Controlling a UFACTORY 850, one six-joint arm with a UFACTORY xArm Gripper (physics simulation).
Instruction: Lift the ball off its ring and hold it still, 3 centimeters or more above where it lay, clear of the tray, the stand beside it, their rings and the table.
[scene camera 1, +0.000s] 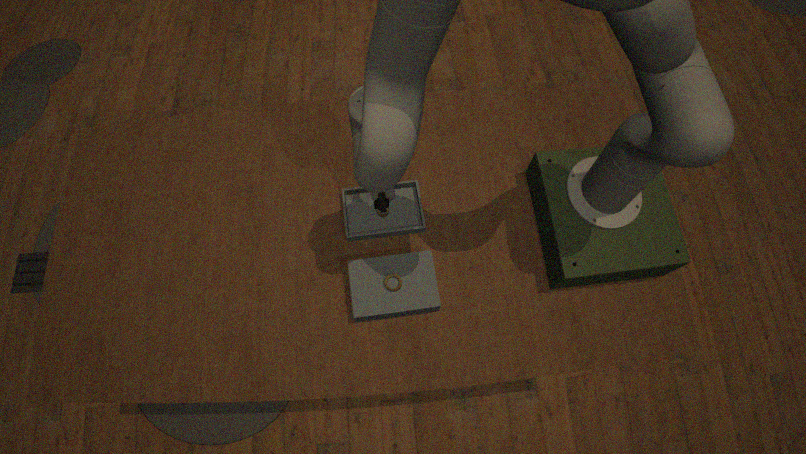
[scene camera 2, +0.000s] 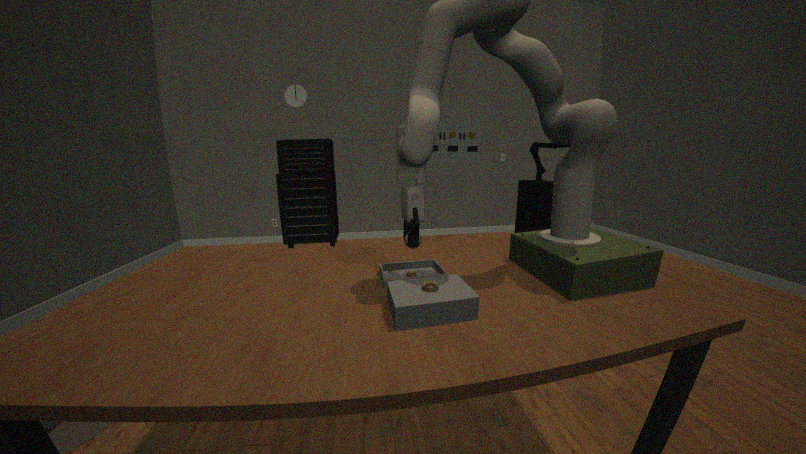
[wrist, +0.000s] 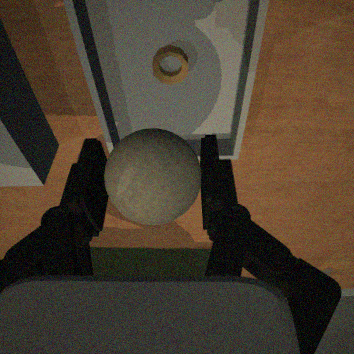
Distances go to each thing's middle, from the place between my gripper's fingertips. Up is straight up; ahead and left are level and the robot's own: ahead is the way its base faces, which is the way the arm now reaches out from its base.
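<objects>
Grey stand (scene camera 1: 405, 284): 2 cm ahead of my hand, 19 cm to the left of it, 8 cm below it. Grey tray (wrist: 193, 75): 1 cm behind my hand, 1 cm to the right of it and 10 cm below it. The pale ball (wrist: 152, 176) is 1 cm above my hand and 1 cm behind it.
</objects>
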